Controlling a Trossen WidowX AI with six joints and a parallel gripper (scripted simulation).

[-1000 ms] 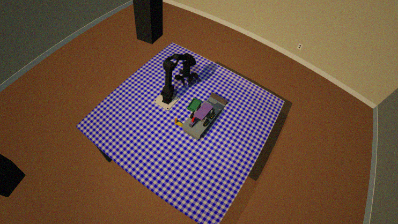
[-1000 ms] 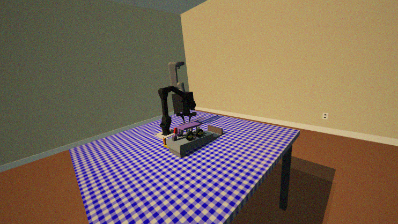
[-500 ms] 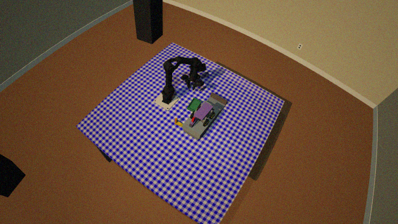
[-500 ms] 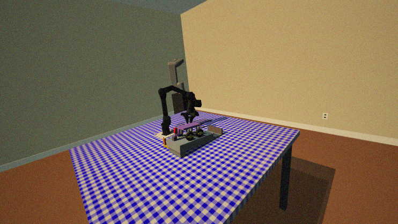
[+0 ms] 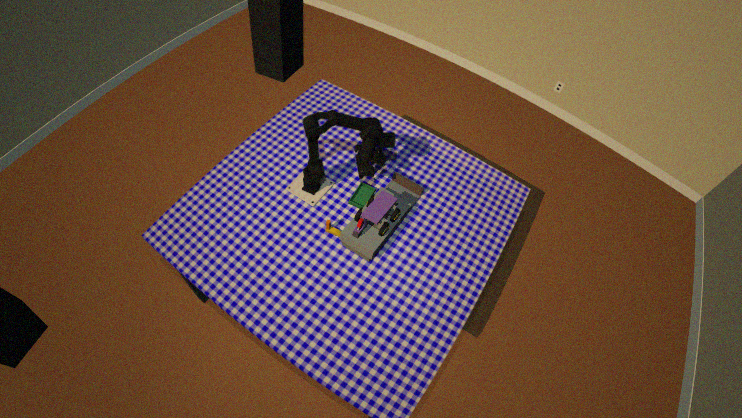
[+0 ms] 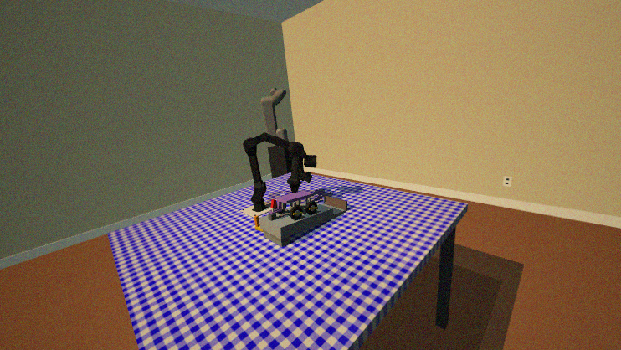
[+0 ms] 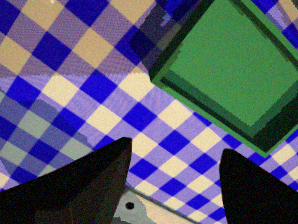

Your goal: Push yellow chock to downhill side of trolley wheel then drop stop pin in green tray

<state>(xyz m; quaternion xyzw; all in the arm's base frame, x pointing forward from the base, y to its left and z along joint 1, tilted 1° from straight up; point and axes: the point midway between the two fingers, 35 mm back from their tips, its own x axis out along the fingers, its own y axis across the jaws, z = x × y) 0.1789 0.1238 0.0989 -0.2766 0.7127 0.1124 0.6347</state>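
Right now the yellow chock is 2 cm ahead of my gripper tip, 26 cm to the right of it and 5 cm below it. Also, from my gripper tip: grey ramp 16 cm ahead, 16 cm to the right, 3 cm below; then green tray 4 cm ahead, 5 cm to the right, 8 cm below; then brown end stop 19 cm ahead, 10 cm to the left, 4 cm below.
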